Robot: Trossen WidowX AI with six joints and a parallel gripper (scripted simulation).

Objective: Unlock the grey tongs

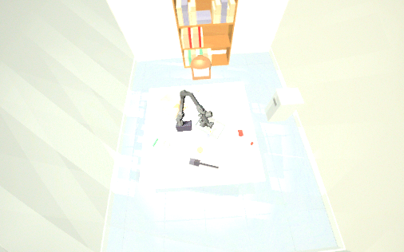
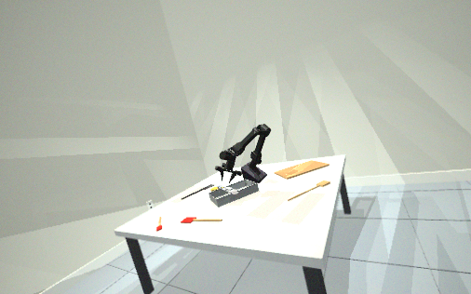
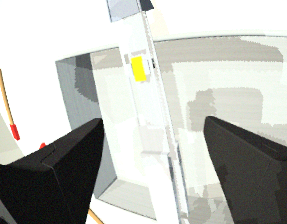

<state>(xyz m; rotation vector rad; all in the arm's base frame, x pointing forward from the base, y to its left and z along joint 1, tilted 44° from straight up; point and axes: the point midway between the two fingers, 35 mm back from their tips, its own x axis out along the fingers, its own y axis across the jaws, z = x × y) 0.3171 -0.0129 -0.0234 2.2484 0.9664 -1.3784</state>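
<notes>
My gripper tip is 10 mm short of the yellow lock piece, 30 mm to the left of it and 30 mm above it. From my gripper tip the other things lie so: dark thin tool (90 mm behind, 380 mm to the right, 90 mm below); then red spatula (350 mm ahead, 40 mm to the left, 90 mm below); then grey roasting tin (10 mm ahead, 60 mm to the left, 70 mm below).
</notes>
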